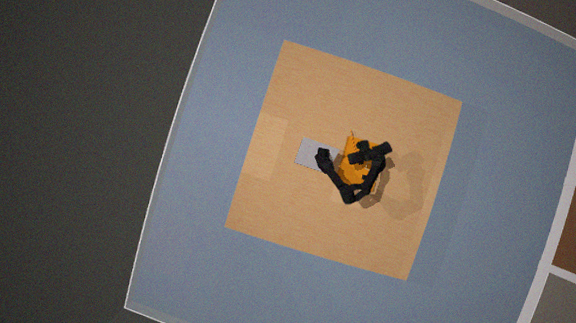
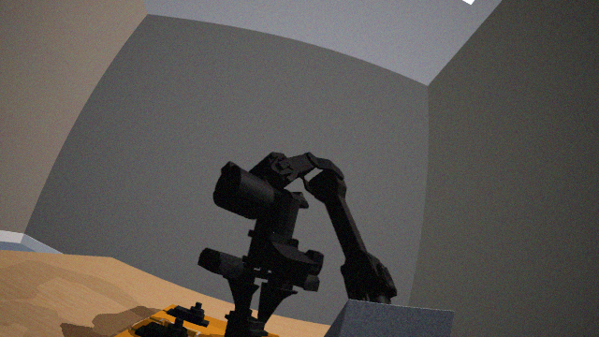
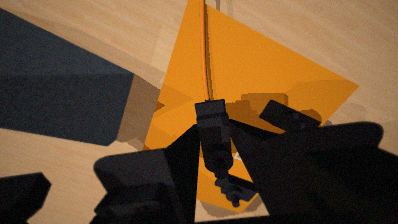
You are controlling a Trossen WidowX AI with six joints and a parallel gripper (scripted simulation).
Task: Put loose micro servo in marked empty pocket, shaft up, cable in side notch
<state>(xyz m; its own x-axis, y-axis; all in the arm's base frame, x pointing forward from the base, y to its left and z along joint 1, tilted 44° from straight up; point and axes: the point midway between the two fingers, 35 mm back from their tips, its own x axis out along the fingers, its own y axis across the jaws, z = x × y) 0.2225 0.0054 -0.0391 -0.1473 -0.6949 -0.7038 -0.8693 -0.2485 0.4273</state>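
Right now my gripper tip is 4 cm to the left of the orange deck and 8 cm above it.
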